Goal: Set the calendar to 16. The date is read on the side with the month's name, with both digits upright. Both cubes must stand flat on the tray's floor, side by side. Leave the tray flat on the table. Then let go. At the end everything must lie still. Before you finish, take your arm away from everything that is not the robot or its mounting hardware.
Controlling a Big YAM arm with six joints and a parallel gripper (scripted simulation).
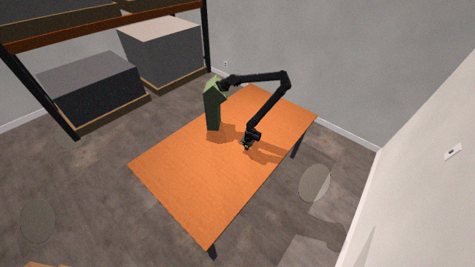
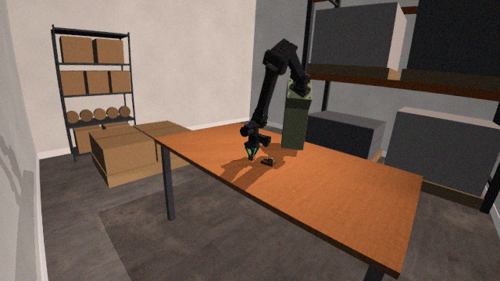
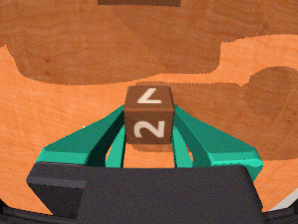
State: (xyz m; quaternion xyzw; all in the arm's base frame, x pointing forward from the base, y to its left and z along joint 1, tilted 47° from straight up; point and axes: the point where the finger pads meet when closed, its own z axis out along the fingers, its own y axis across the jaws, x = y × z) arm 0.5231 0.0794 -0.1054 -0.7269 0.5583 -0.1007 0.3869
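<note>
The dark calendar tray is 50 mm behind my hand, 100 mm to the left of it and 10 mm below it. From my hand the other things lie so: brown calendar cube (10 mm below).
</note>
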